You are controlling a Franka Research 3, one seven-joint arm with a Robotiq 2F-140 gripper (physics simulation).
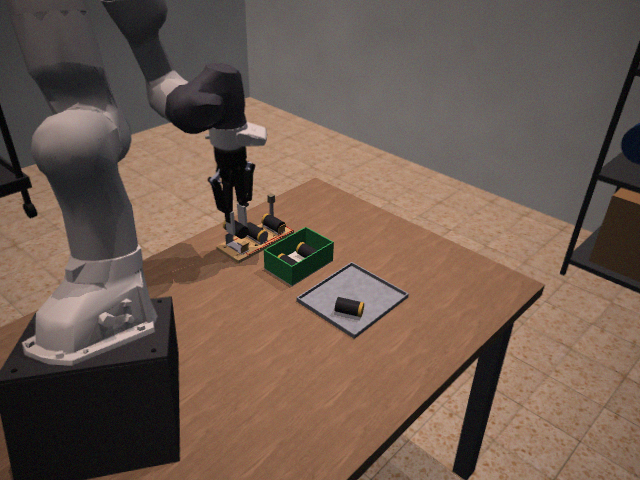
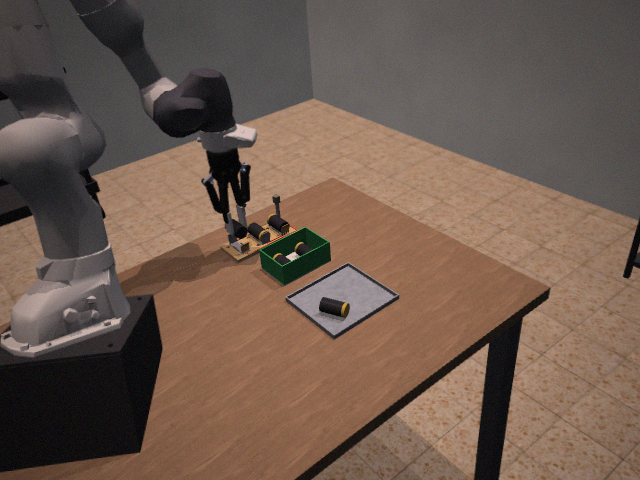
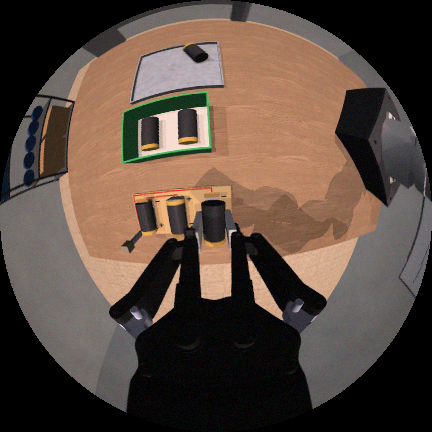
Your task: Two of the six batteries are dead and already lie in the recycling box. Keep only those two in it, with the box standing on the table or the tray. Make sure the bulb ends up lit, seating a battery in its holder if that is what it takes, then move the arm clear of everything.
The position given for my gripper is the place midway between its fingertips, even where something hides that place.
Observation:
In view: my gripper (image 1: pixel 237 229), a grey tray (image 2: pixel 367 296) and a green box (image 2: pixel 299 266).
The grey tray is seen too in image 1 (image 1: pixel 353 282) and in image 3 (image 3: pixel 170 69). The green box also shows in image 1 (image 1: pixel 292 275). My gripper is seen too in image 2 (image 2: pixel 237 229) and in image 3 (image 3: pixel 213 218).

